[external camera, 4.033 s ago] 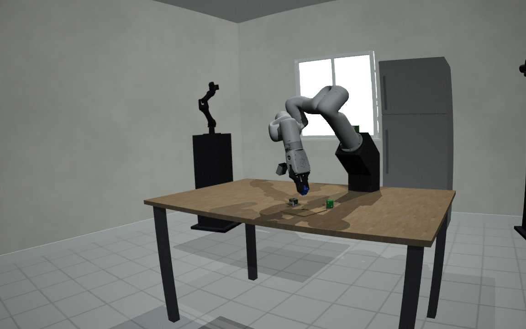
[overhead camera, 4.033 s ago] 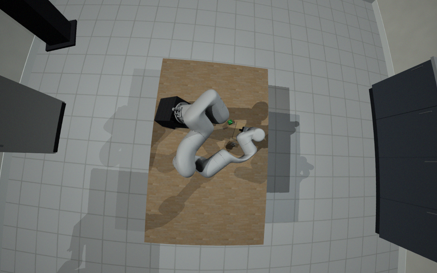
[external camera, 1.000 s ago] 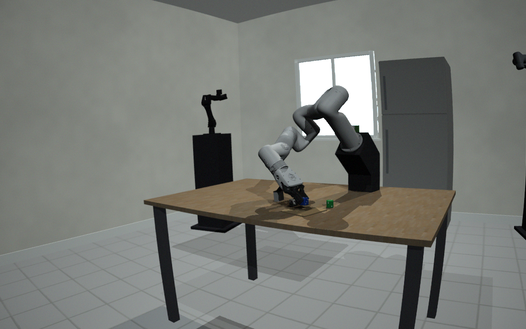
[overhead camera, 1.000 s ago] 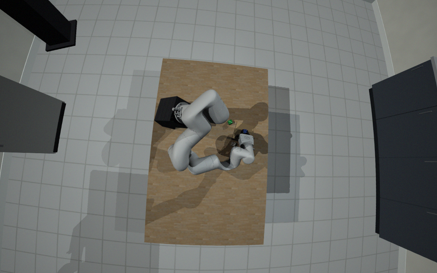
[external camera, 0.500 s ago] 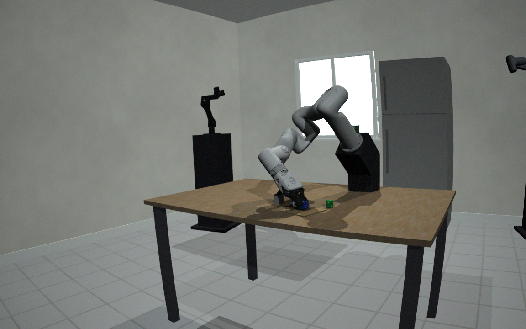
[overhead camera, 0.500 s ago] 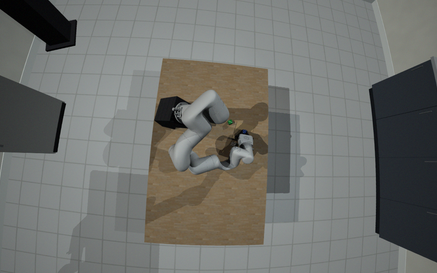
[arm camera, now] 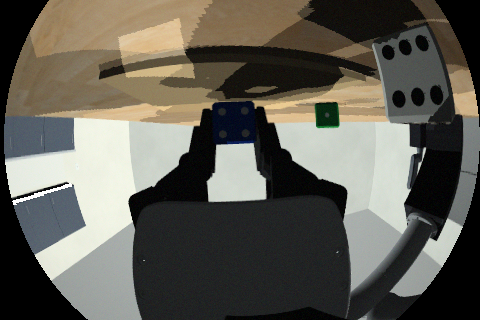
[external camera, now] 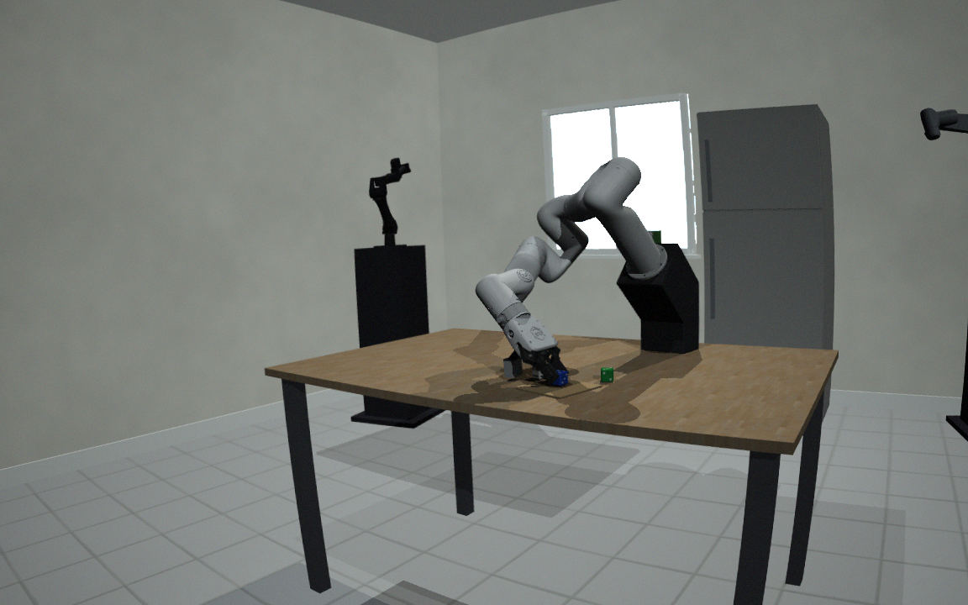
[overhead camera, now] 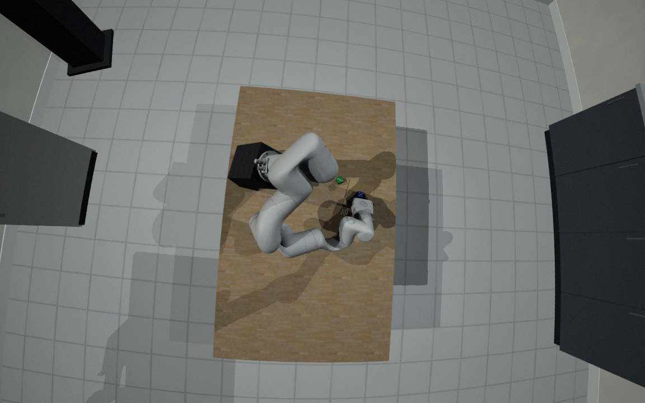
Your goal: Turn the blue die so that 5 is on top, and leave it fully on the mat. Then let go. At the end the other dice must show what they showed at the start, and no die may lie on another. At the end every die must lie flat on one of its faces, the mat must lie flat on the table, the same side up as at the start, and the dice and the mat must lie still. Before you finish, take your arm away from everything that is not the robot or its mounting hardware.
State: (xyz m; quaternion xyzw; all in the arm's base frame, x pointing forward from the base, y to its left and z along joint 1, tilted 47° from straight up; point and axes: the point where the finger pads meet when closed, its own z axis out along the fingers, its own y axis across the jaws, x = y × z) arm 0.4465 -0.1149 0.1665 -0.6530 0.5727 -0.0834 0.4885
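Right now my hand is 10 mm to the right of the blue die and 10 mm above it. The rest, counted from my hand: white die 90 mm behind, 70 mm to the right, 20 mm below; tan mat 40 mm below, 10 mm to the left, 10 mm ahead; green die 110 mm to the left, 90 mm behind, 20 mm below.
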